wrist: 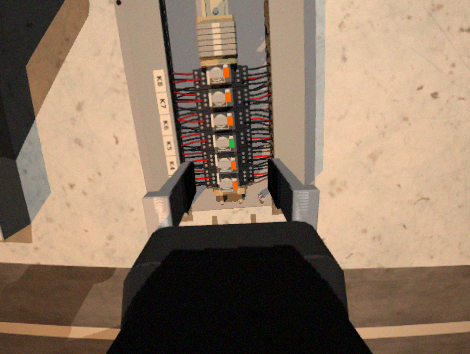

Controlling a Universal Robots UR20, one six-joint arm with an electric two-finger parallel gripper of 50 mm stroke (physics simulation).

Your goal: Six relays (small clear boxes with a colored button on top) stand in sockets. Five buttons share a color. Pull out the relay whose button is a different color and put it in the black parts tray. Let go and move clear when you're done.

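Six clear relays stand in a column of sockets, running down the middle of the wrist view. The relay with the green button is the fourth from the top, level with the K5 label. The others have orange buttons: the relay just above it and the relay just below it are its neighbours. My gripper is open and empty. In the view its fingers flank the lower end of the column, with the green-button relay beyond the fingertips. I cannot identify the black parts tray for certain.
Grey wiring ducts run along both sides of the relay column, with red and black wires between. A ribbed terminal block sits above the top relay. A large dark object stands at the left edge.
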